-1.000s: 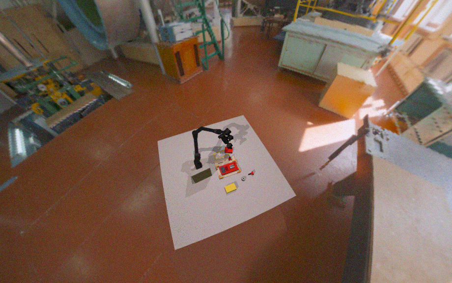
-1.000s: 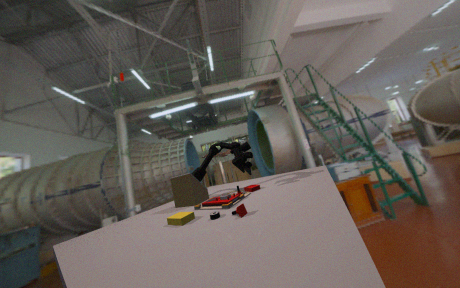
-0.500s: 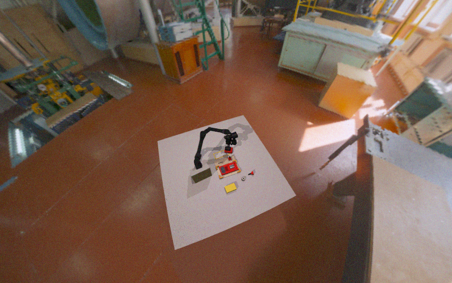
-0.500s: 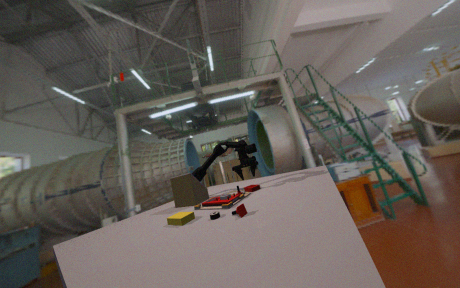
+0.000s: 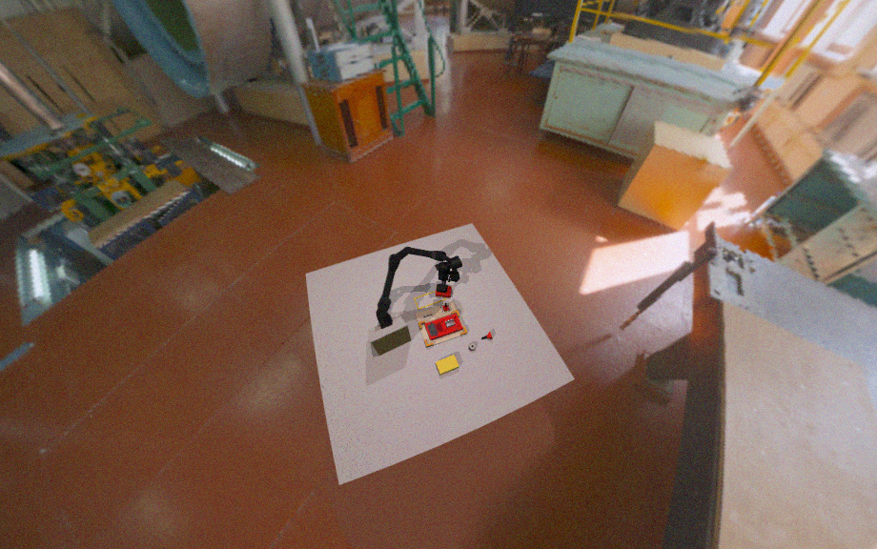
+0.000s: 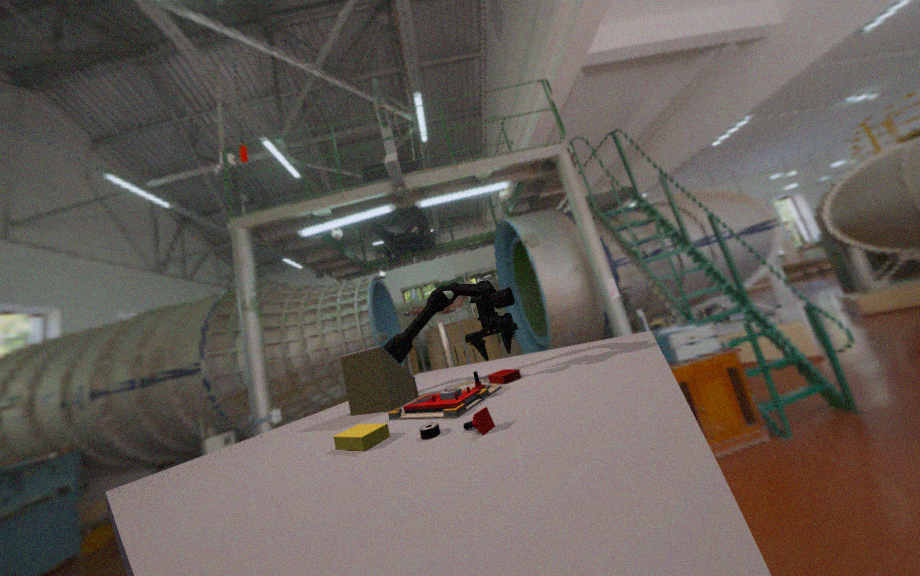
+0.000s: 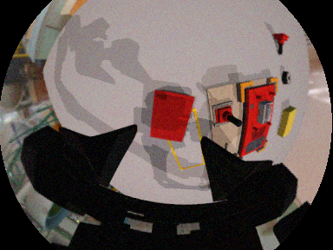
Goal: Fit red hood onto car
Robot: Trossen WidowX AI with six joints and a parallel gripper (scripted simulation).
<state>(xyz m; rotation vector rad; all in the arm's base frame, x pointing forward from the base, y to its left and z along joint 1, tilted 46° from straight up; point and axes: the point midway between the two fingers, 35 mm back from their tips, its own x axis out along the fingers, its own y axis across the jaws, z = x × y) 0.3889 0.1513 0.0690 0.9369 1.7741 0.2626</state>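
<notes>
Right now the red hood is 60 mm below my gripper tip. Round my gripper tip: yellow block 450 mm to the right, 150 mm behind, 60 mm below; then black wheel 400 mm to the right, 70 mm below, 20 mm ahead.
</notes>
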